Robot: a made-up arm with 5 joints. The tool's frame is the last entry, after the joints.
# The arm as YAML. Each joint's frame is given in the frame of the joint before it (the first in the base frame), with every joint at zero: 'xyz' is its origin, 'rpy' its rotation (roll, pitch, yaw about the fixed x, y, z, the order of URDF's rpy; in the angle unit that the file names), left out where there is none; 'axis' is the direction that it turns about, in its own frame. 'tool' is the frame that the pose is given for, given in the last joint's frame.
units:
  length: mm
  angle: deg
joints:
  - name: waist
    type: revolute
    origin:
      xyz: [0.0, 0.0, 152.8]
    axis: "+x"
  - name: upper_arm
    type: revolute
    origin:
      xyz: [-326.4, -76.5, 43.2]
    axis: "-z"
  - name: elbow
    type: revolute
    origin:
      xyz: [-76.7, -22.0, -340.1]
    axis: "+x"
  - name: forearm
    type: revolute
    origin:
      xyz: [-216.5, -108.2, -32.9]
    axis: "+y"
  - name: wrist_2
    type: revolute
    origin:
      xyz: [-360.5, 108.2, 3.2]
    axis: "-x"
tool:
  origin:
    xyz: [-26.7, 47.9, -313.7]
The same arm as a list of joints. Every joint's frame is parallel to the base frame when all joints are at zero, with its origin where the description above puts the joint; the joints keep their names.
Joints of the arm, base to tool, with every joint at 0 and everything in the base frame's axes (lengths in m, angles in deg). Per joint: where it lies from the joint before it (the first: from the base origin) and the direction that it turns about. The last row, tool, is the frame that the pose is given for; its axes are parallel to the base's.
waist: offset 0.0000 0.0000 0.1528 axis +x
upper_arm: offset -0.3264 -0.0765 0.0432 axis -z
elbow: offset -0.0767 -0.0220 -0.3401 axis +x
forearm: offset -0.2165 -0.1082 -0.0329 axis +y
wrist_2: offset -0.3605 0.1082 0.0032 axis -x
tool: offset -0.0267 0.0479 -0.3137

